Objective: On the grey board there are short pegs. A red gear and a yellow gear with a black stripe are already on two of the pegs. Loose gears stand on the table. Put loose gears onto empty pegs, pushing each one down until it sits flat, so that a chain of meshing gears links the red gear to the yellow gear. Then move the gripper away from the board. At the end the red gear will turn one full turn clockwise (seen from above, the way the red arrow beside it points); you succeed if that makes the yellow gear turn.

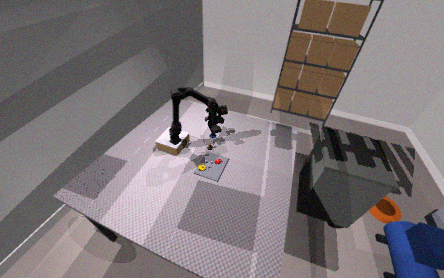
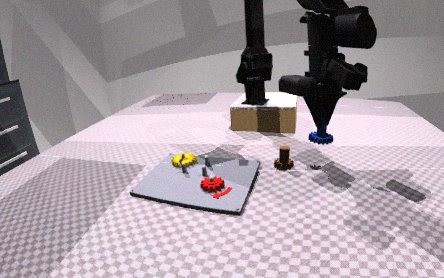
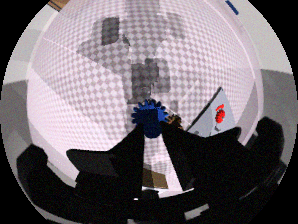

Labels:
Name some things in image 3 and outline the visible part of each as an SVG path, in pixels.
The gripper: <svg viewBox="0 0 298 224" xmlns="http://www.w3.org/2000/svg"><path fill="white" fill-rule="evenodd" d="M285 135L282 124L262 117L255 128L258 137L247 151L238 141L239 127L204 137L160 121L174 172L188 192L134 200L142 192L142 123L108 151L67 149L68 160L80 171L74 188L52 172L48 155L35 144L17 156L16 171L33 204L78 224L129 224L129 218L157 218L160 224L249 224L278 188L278 183L270 188L259 183L281 163ZM208 204L209 209L202 210L196 218L185 220L185 213L188 213L188 210Z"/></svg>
A blue gear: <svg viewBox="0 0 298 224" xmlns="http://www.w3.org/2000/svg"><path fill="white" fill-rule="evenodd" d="M138 101L138 107L140 108L133 107L133 111L136 113L130 113L130 117L133 117L132 124L136 124L134 128L140 123L144 124L144 135L149 137L149 139L156 139L162 133L160 121L168 123L166 116L169 116L169 112L164 112L166 107L165 105L161 107L161 101L158 101L156 104L154 99L150 103L145 99L144 105Z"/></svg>

